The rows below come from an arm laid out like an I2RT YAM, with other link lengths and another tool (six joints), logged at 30 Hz.
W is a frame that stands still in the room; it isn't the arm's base.
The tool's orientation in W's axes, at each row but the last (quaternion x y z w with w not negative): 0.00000 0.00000 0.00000 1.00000; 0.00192 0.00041 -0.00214 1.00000; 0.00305 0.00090 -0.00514 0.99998; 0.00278 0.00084 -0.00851 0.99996; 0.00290 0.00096 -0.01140 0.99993; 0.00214 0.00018 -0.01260 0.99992; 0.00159 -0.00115 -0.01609 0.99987; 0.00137 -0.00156 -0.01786 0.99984; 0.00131 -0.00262 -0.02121 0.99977; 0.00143 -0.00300 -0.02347 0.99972; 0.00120 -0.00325 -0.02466 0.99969; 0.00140 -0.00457 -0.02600 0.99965; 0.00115 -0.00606 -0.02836 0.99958
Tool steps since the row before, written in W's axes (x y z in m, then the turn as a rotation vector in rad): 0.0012 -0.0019 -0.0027 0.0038 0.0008 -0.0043; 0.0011 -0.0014 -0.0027 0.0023 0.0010 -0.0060; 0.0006 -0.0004 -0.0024 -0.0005 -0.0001 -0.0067; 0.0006 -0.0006 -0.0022 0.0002 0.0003 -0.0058; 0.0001 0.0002 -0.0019 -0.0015 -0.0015 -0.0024; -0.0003 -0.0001 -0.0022 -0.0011 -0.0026 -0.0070; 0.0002 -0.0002 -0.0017 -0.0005 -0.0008 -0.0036; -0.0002 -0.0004 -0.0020 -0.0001 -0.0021 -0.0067; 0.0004 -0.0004 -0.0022 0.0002 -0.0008 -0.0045; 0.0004 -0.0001 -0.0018 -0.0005 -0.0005 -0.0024; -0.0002 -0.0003 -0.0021 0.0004 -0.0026 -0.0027; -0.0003 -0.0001 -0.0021 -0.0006 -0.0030 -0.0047; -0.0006 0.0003 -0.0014 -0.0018 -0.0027 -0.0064
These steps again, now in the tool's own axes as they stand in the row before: 0.0012 -0.0019 -0.0027 0.0038 0.0008 -0.0043; 0.0011 -0.0014 -0.0027 0.0023 0.0010 -0.0060; 0.0006 -0.0004 -0.0024 -0.0005 -0.0001 -0.0067; 0.0006 -0.0006 -0.0022 0.0002 0.0003 -0.0058; 0.0001 0.0002 -0.0019 -0.0015 -0.0015 -0.0024; -0.0003 -0.0001 -0.0022 -0.0010 -0.0027 -0.0070; 0.0002 -0.0002 -0.0017 -0.0005 -0.0008 -0.0036; -0.0002 -0.0004 -0.0020 0.0000 -0.0021 -0.0067; 0.0004 -0.0004 -0.0022 0.0002 -0.0008 -0.0045; 0.0004 -0.0001 -0.0018 -0.0005 -0.0005 -0.0024; -0.0002 -0.0003 -0.0021 0.0005 -0.0026 -0.0027; -0.0003 -0.0001 -0.0021 -0.0005 -0.0030 -0.0047; -0.0006 0.0003 -0.0014 -0.0017 -0.0028 -0.0064
